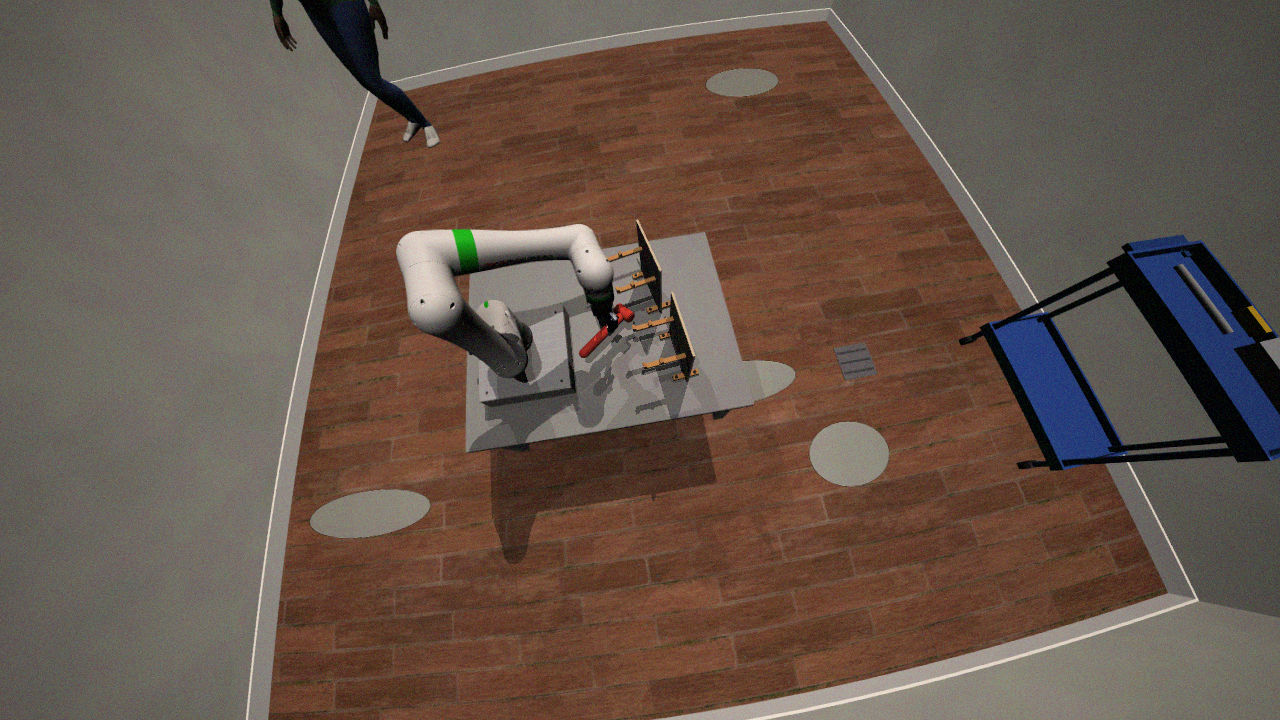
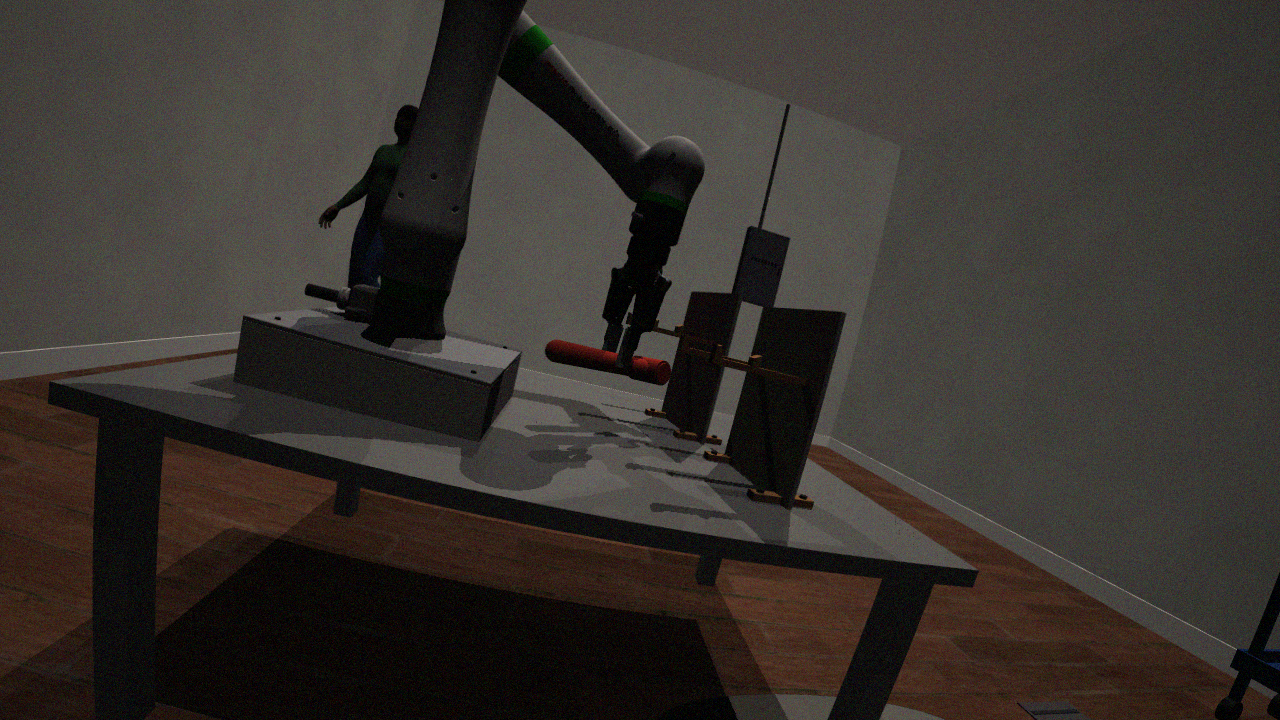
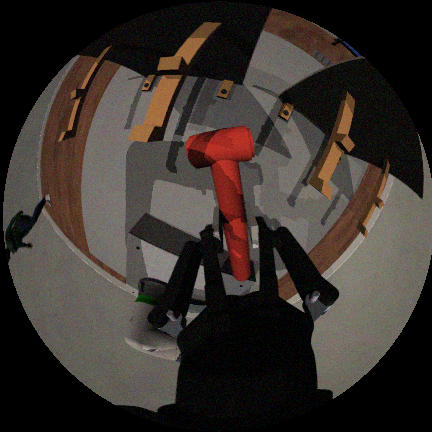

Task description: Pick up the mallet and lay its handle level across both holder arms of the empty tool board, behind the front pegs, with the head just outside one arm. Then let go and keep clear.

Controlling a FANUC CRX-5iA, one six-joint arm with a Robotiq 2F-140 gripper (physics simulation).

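Where they show: gripper, fingertip midpoint: (image 1: 607, 329) (image 2: 613, 364) (image 3: 232, 212); arm's base, origin of the base link: (image 2: 405, 329) (image 3: 157, 289).
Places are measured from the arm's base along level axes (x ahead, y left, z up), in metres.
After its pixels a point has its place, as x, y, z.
The red mallet (image 1: 592, 342) @(0.312, -0.151, 0.054) (image 2: 581, 353) @(0.308, -0.171, 0.042) (image 3: 228, 185) @(0.426, -0.082, 0.049) is in the air above the table, its handle about level. Its head (image 1: 624, 313) @(0.467, -0.071, 0.052) (image 2: 651, 369) @(0.461, -0.090, 0.034) (image 3: 220, 146) @(0.468, -0.056, 0.053) points toward the boards. My gripper (image 1: 613, 320) @(0.382, -0.106, 0.029) (image 2: 619, 358) @(0.382, -0.106, 0.029) (image 3: 232, 212) @(0.382, -0.106, 0.029) is shut on the handle. Two upright tool boards stand side by side: a far one (image 1: 650, 264) @(0.623, 0.060, 0.132) (image 2: 707, 358) @(0.624, 0.030, 0.074) (image 3: 235, 50) @(0.625, -0.020, 0.044) and a near one (image 1: 682, 335) @(0.632, -0.274, 0.146) (image 2: 796, 394) @(0.630, -0.317, 0.065) (image 3: 390, 125). Each has two wooden holder arms with pegs; I see no tool on them. The mallet is in front of the arms, apart from them.
The grey table (image 1: 501, 429) @(-0.166, -0.327, -0.103) (image 2: 572, 510) @(0.283, -0.468, -0.103) carries the robot's box-shaped base (image 1: 528, 394) @(0.004, -0.250, -0.012) (image 2: 358, 394) @(-0.007, -0.248, -0.076), behind the mallet's handle end. Small wooden feet (image 2: 780, 498) (image 3: 224, 90) hold the boards. A person (image 1: 353, 53) (image 2: 380, 179) stands beyond the table. A blue cart (image 1: 1051, 394) is at the right.
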